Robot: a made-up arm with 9 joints.
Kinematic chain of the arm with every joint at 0, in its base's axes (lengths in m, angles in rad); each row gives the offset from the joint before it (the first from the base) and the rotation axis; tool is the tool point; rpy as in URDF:
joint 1: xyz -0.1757 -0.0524 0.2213 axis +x
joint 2: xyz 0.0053 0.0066 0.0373 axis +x
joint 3: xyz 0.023 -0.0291 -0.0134 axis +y
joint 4: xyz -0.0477 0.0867 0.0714 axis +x
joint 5: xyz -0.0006 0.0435 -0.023 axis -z
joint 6: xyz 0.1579 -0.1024 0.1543 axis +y
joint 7: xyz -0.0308 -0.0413 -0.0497 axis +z
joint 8: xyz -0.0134 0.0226 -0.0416 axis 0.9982 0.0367 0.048
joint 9: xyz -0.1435 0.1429 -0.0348 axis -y
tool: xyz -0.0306 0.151 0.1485 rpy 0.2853 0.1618 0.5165
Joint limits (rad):
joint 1: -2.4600..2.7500
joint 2: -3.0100..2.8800
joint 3: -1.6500..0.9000
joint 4: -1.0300..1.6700
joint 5: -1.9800..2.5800
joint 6: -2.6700..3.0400
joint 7: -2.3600..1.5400
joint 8: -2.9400..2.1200
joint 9: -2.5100..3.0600
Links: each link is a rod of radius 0.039 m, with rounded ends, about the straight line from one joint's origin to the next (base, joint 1, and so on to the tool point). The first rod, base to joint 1, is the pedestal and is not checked.
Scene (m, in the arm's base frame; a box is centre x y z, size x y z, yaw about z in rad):
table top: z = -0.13
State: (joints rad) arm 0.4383 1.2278 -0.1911 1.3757 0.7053 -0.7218 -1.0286 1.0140 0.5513
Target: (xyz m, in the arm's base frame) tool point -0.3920 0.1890 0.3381
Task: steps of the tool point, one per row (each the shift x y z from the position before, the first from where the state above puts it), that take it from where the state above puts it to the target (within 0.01 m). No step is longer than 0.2 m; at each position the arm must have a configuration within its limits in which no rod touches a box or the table.
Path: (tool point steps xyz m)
1: -0.1441 0.0530 0.0718
2: -0.0966 0.1234 0.0701
3: -0.0222 0.1629 0.0580
4: 0.0606 0.1619 0.0383

